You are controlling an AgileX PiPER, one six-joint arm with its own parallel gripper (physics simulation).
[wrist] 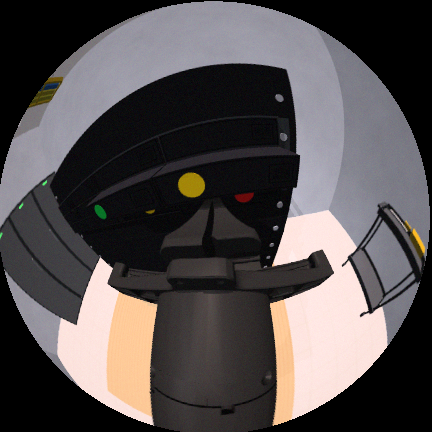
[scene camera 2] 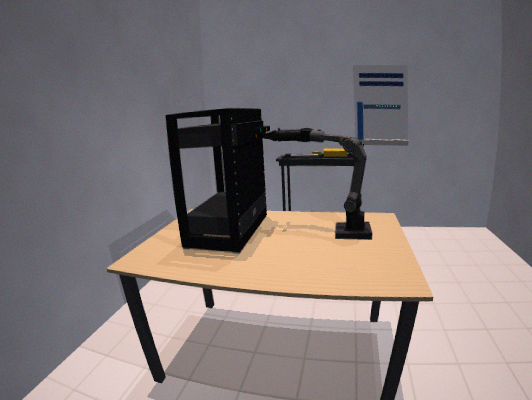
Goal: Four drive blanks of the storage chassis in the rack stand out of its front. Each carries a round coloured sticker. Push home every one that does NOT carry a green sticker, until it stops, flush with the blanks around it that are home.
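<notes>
The storage chassis [scene camera 2: 242, 134] [wrist: 215, 135] sits high in the black rack [scene camera 2: 231, 200]. In the wrist view, a blank with a yellow sticker [wrist: 191, 185] stands out at upper right, its top face showing. Below it, a red sticker [wrist: 244, 197] is partly hidden under that blank's lower edge, set further back. A green sticker [wrist: 100, 212] is on a blank at left; another yellow sticker [wrist: 150, 212] is mostly hidden beneath that row. My gripper [scene camera 2: 266, 135] [wrist: 213, 204] is shut and empty, its tips at the chassis front between the large yellow and red stickers. Contact is unclear.
A dark side table [scene camera 2: 320, 161] [wrist: 372, 285] with a yellow object [scene camera 2: 335, 152] stands behind the wooden table [scene camera 2: 320, 270]. A grey panelled unit with green lights [wrist: 45, 245] shows at left in the wrist view. A second unit sits low in the rack.
</notes>
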